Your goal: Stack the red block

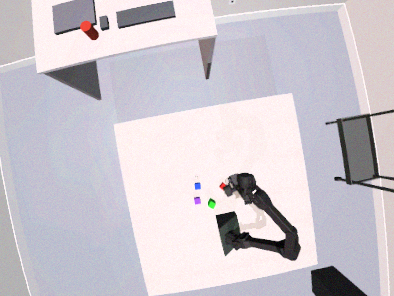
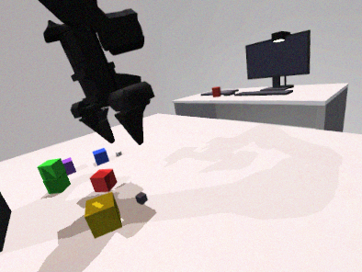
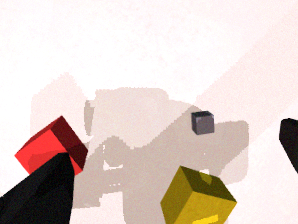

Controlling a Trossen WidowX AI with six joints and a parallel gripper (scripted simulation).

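Right now the red block is 50 mm behind my gripper tip, 70 mm to the left of it and 90 mm below it. Round my gripper tip: yellow block 80 mm behind, 60 mm to the right, 80 mm below; purple block 120 mm behind, 260 mm to the left, 90 mm below; blue block 20 mm behind, 240 mm to the left, 90 mm below.
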